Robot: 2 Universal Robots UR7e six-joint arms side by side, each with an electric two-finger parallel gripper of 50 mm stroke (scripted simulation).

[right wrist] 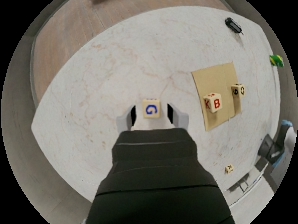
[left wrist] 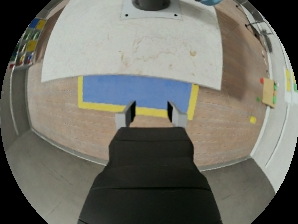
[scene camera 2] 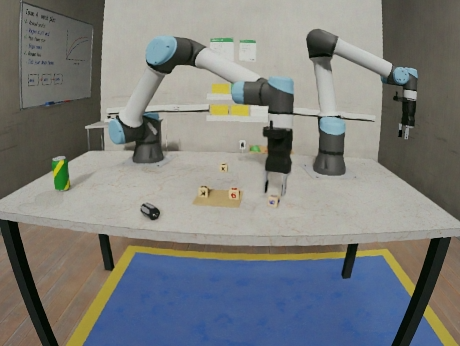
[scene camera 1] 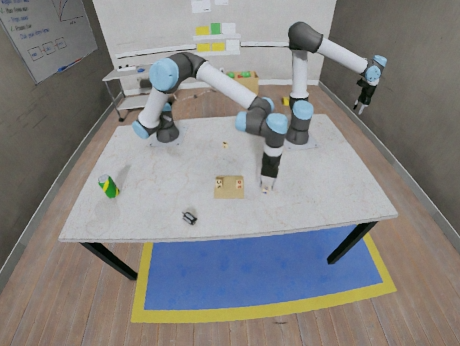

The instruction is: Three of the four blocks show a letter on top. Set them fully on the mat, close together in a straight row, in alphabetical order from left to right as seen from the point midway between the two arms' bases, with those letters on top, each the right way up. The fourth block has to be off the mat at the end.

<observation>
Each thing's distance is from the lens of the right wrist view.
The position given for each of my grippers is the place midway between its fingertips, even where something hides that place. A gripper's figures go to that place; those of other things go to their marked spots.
my right gripper (right wrist: pixel 151 110): 0.17 m
tan mat (right wrist: pixel 218 79): 0.25 m
</observation>
